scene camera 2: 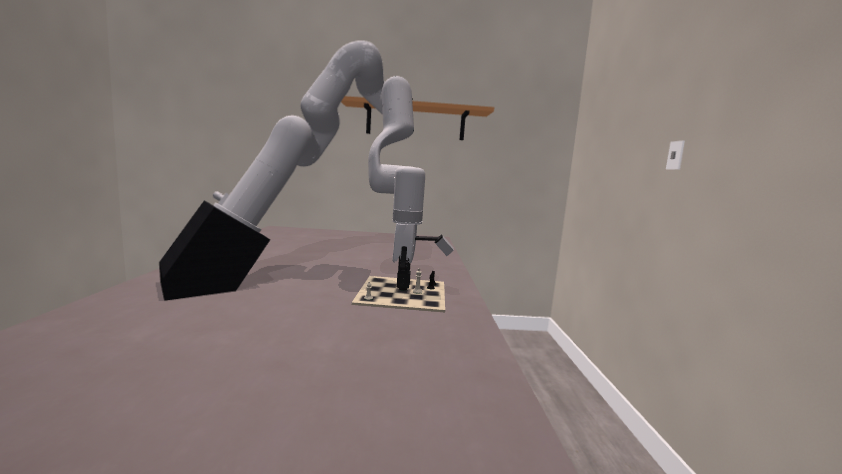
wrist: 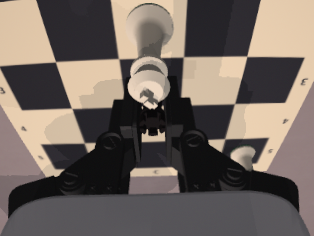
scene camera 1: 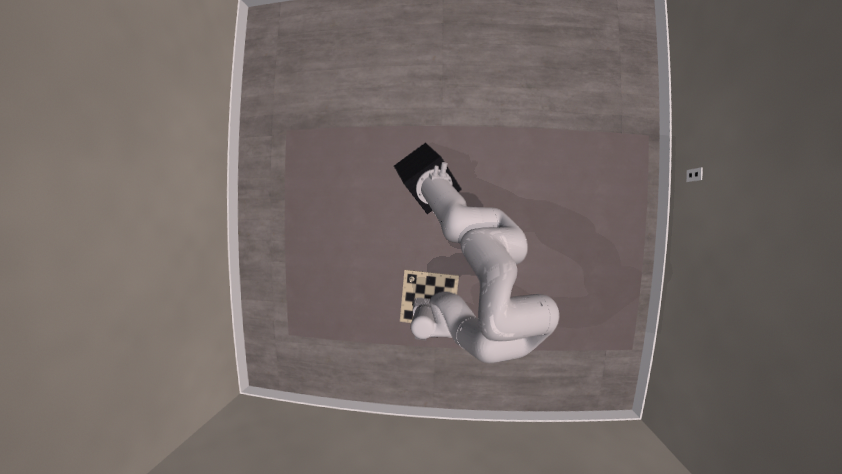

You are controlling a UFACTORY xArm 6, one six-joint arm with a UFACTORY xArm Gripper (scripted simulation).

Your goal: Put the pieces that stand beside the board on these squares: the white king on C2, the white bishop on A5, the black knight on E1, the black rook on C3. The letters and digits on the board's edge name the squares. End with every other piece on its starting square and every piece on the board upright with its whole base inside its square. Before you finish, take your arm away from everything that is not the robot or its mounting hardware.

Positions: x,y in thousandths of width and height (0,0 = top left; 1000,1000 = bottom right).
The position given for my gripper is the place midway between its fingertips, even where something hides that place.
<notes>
I see my gripper (scene camera 2: 479,604), a white king (wrist: 473,358) and a chessboard (scene camera 2: 457,615).
The chessboard shows as well in the wrist view (wrist: 769,307) and in scene camera 1 (scene camera 1: 505,600). My gripper is seen too in the wrist view (wrist: 486,405).
</notes>
